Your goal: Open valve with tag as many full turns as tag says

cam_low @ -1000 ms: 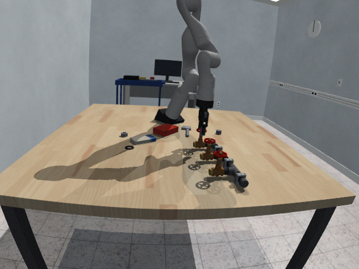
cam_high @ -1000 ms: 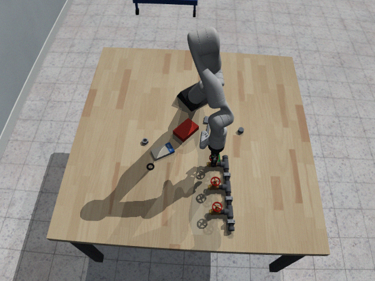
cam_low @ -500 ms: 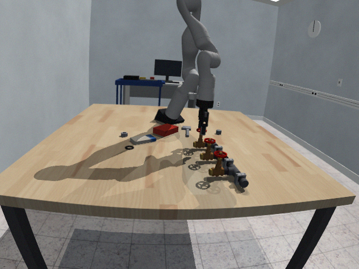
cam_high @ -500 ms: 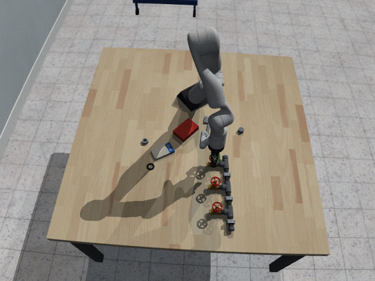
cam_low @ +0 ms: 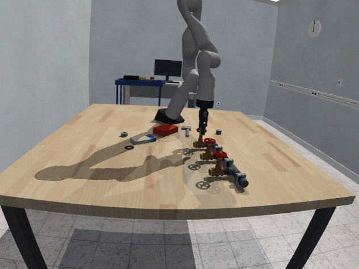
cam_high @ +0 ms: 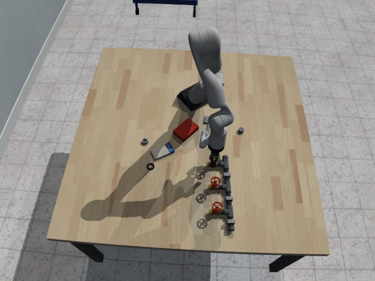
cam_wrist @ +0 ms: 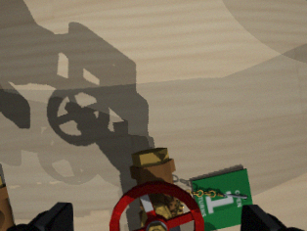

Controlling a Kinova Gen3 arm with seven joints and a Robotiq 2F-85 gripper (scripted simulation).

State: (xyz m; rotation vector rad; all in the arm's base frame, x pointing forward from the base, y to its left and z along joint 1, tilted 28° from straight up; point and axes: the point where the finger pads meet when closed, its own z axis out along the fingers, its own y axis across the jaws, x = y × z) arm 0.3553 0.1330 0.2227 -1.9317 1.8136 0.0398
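The green tag is 6 cm behind my hand and 9 cm below it. From my hand the other things lie so: red block 16 cm behind, 19 cm to the right, 7 cm below; grey hammer 23 cm behind, 9 cm to the right, 8 cm below.
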